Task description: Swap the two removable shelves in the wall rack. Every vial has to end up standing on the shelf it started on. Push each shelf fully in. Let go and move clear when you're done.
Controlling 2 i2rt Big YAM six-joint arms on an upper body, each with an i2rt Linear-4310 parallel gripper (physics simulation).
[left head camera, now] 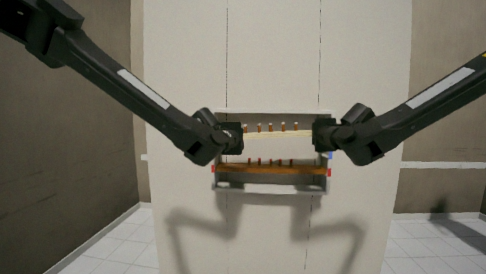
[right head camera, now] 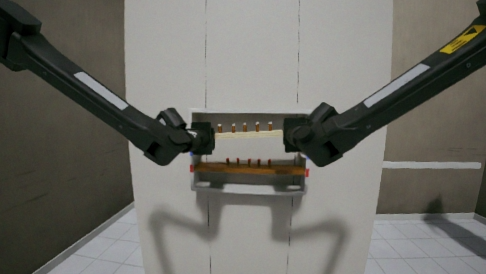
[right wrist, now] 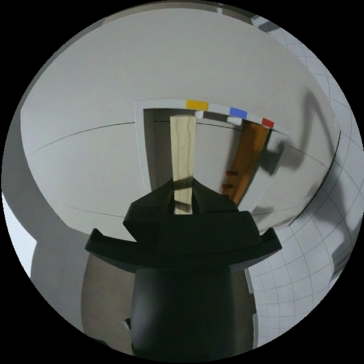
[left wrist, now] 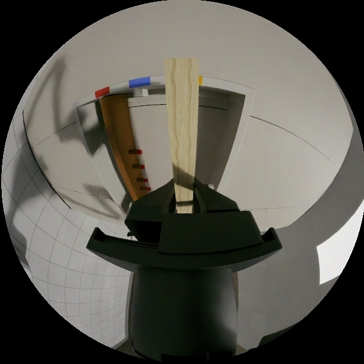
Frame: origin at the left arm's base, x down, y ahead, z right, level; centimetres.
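Where they show: left gripper, between the fingertips: [left head camera: 238,136] [right head camera: 213,136]; right gripper, between the fingertips: [left head camera: 315,132].
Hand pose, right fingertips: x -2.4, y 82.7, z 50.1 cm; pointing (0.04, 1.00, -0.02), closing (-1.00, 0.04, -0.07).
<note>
Things, the pixels of their top centre, and the offset from my right fingertips.
- pale wood shelf, centre of its top: [right head camera: 245,127] [left head camera: 271,127] dx -1.5, dy +1.0, dz -15.6 cm
- wall rack, centre of its top: [right head camera: 249,109] [left head camera: 271,109] dx -8.3, dy +12.1, dz -14.9 cm
- orange-brown shelf, centre of its top: [right head camera: 248,166] [left head camera: 270,166] dx +16.1, dy +12.1, dz -14.9 cm
The pale wood shelf [left head camera: 277,134] [right head camera: 249,134] [left wrist: 181,110] [right wrist: 183,145] is held in front of the wall rack [left head camera: 270,189] [right head camera: 250,189] [right wrist: 165,104], its right end slightly higher in the head views. White-capped brown vials [left head camera: 270,127] [right head camera: 245,127] stand upright on it. My left gripper [left head camera: 241,137] [right head camera: 213,136] [left wrist: 184,180] is shut on its left end, my right gripper [left head camera: 314,134] [right head camera: 284,134] [right wrist: 182,181] on its right end. The orange-brown shelf [left head camera: 272,170] [right head camera: 250,170] [left wrist: 117,135] [right wrist: 248,155] sits in the rack at the red marks, with red-capped vials [left head camera: 271,162] [right head camera: 249,162] standing on it.
The rack's side edges carry yellow [left wrist: 200,80] [right wrist: 197,105], blue [left wrist: 139,82] [right wrist: 238,112] and red marks [left wrist: 102,92] [right wrist: 268,123]. Small white supports [left wrist: 141,92] [right wrist: 234,120] show inside near the blue marks. The arms' shadows fall on the wall below the rack.
</note>
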